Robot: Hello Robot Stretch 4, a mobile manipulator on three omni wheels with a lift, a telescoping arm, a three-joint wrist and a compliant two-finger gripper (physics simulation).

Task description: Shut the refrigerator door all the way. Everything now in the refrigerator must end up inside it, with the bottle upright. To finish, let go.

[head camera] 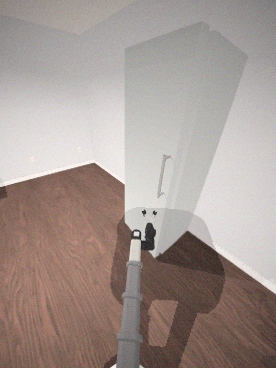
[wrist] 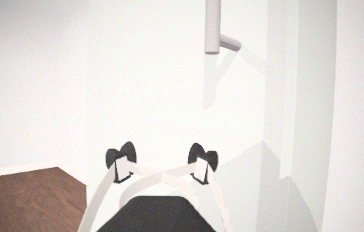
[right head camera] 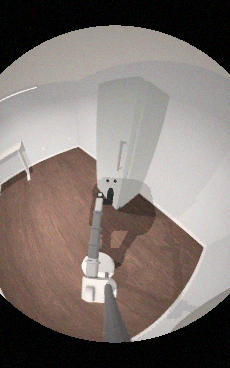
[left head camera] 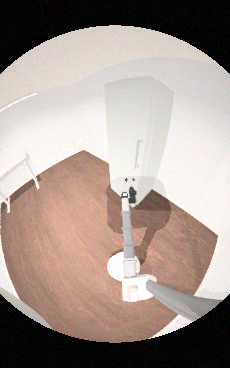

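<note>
The refrigerator stands against the wall. Its door lies against the body, with a thin seam along the right edge and no visible gap. Whether it is fully shut I cannot tell for sure. The vertical handle is above and right of my gripper. The bottle and the other contents are hidden. My gripper is open, fingertips apart with nothing between them, at the lower door face; contact is unclear.
A white table stands at the far left. Walls meet in a corner left of the refrigerator. My arm reaches low over the wooden floor to the door.
</note>
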